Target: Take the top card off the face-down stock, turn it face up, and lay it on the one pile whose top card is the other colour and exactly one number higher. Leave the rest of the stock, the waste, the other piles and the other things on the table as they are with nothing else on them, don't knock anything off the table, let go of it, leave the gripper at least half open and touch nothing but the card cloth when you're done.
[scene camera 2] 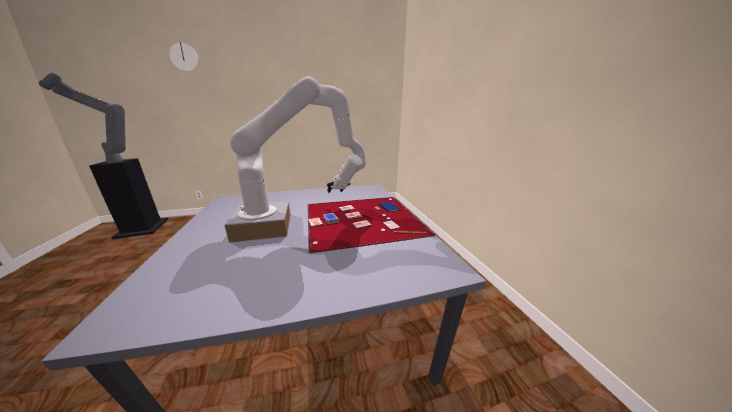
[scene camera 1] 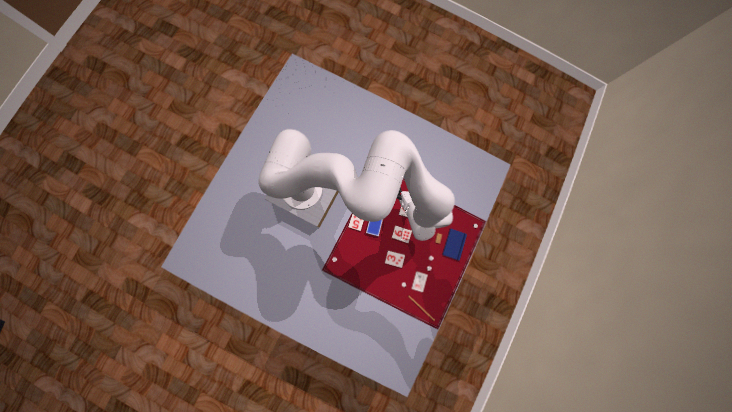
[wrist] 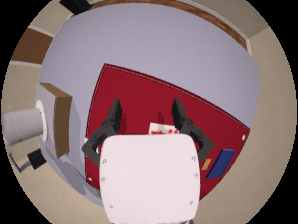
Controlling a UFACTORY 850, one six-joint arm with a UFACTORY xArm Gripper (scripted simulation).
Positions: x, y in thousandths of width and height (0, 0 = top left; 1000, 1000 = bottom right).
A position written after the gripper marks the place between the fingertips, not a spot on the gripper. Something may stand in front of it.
Observation:
In view: the gripper (wrist: 492, 467) and a card cloth (scene camera 1: 494, 625).
The card cloth shows as well in scene camera 2 (scene camera 2: 469, 567) and in the wrist view (wrist: 478, 449).

